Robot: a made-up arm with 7 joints.
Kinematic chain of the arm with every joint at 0, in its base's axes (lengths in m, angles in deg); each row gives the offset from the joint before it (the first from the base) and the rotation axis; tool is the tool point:
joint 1: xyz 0 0 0.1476 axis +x
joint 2: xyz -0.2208 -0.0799 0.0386 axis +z
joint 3: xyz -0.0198 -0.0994 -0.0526 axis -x
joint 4: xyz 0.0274 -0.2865 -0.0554 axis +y
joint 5: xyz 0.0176 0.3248 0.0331 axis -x
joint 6: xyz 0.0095 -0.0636 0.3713 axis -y
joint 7: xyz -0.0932 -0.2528 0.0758 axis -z
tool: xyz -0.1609 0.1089 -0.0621
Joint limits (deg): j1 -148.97..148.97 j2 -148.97..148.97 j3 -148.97..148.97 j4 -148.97..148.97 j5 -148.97..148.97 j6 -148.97..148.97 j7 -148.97..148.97
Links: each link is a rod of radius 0.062 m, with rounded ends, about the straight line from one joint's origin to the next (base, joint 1, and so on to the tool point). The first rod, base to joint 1, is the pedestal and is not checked.
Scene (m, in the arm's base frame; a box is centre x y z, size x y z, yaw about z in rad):
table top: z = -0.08
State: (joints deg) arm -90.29 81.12 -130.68 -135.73 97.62 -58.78 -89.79
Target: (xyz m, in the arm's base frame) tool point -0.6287 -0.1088 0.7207
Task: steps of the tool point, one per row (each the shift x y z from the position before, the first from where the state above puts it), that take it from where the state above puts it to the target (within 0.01 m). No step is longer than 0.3 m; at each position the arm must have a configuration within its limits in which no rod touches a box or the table.
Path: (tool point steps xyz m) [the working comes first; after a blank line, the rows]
Joints at the target: -57.57 86.06 -103.96 -134.38 57.02 -56.26 -141.09
Straight joint move there: clear.

1: -0.2175 -0.1138 0.1623
2: -0.1818 -0.2099 0.1053
3: -0.1235 -0.2646 0.0213
4: -0.0545 -0.2683 -0.0683

